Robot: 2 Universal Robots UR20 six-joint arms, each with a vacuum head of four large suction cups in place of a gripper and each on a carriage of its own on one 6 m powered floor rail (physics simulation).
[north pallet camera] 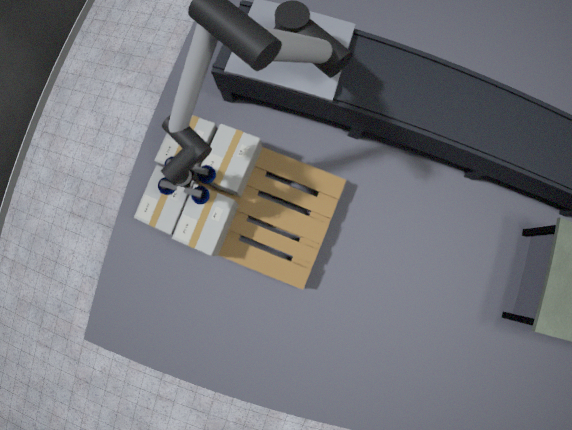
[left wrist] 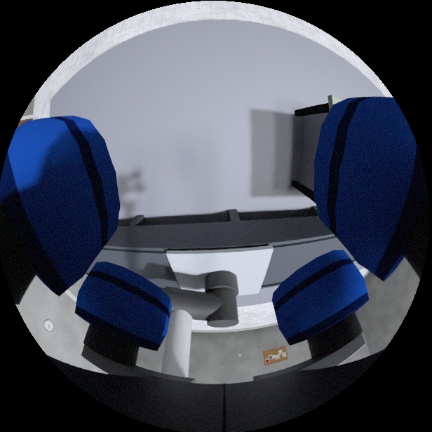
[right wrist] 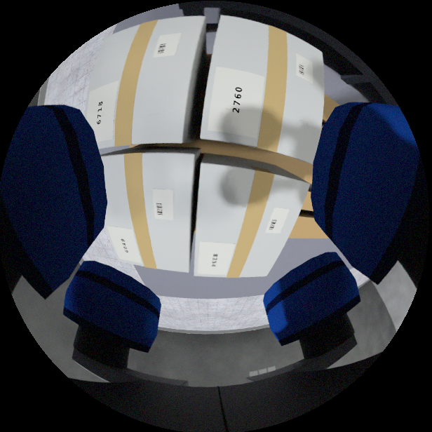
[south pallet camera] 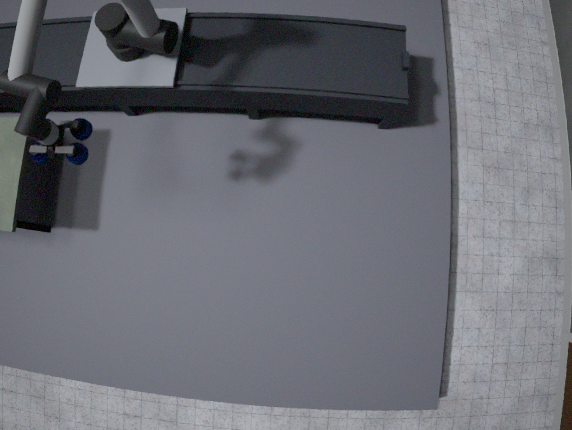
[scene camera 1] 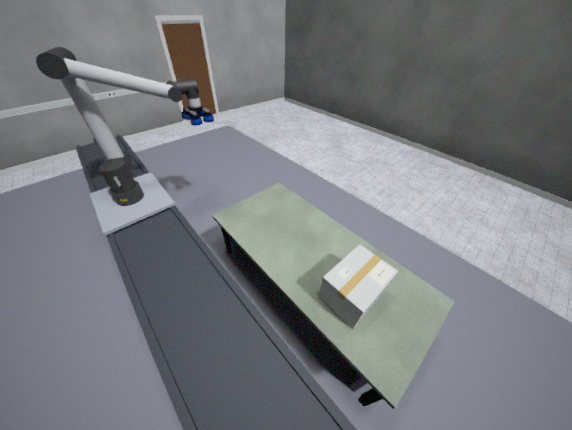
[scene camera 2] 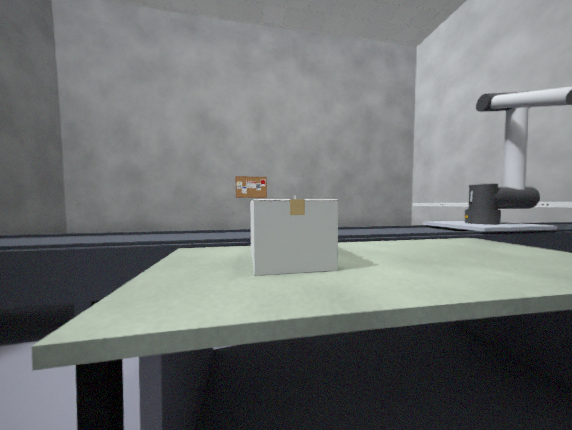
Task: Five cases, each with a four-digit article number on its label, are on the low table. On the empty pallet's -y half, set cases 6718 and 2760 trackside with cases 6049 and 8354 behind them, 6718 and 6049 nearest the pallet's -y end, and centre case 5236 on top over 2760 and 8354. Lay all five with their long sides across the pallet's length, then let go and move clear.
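Note:
Case 6718 point(north pallet camera: 205, 129) point(right wrist: 172, 90) and case 2760 point(north pallet camera: 244, 159) point(right wrist: 220, 120) stand on the pallet point(north pallet camera: 280, 272) on the rail side. Case 6049 point(north pallet camera: 172, 216) point(right wrist: 175, 245) and case 8354 point(north pallet camera: 206, 227) point(right wrist: 217, 225) stand behind them, with narrow gaps between the cases. A fifth white case point(scene camera 1: 357, 285) point(scene camera 2: 295, 245) stands on the low green table point(scene camera 1: 280, 225) point(scene camera 2: 450, 272); its number is unreadable. My right gripper point(north pallet camera: 185, 179) hangs empty above the four cases, its cups free. My left gripper point(scene camera 1: 198, 116) point(south pallet camera: 59, 142) hangs empty in the air beyond the table's end.
The floor rail point(scene camera 1: 200, 320) point(north pallet camera: 450, 110) point(south pallet camera: 300, 60) runs beside table and pallet and carries both arm carriages point(scene camera 1: 150, 200) point(north pallet camera: 285, 77) point(south pallet camera: 150, 72). The pallet's other half shows bare slats. The table's near end also shows in the north pallet view point(north pallet camera: 557, 300).

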